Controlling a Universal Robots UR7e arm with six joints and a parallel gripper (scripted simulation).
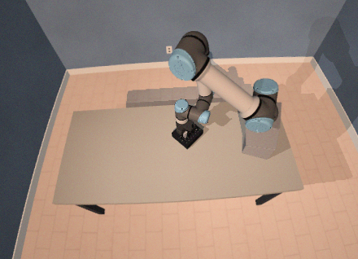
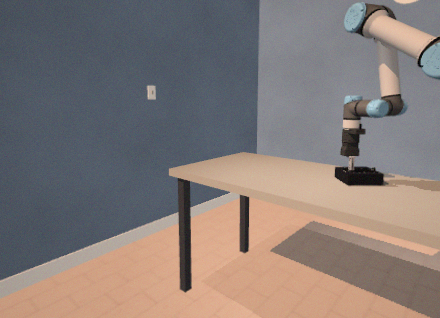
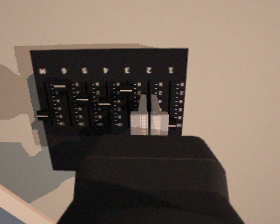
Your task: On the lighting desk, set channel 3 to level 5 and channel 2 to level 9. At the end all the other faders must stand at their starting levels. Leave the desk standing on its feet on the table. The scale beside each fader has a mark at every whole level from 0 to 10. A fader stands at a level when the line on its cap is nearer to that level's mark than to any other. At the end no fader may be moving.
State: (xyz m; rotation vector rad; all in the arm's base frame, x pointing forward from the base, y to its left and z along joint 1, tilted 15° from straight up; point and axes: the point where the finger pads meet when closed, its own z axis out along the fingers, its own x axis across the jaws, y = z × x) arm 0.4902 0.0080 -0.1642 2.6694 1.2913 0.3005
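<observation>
My hand is 30 mm past the channel 3 fader cap, 10 mm to the left of it and 10 mm above it. From my hand the other things lie so: channel 1 fader cap 30 mm ahead, 10 mm below; channel 4 fader cap 30 mm to the right, 30 mm behind, 10 mm below; channel 5 fader cap 50 mm to the right, 50 mm behind, 10 mm below.
</observation>
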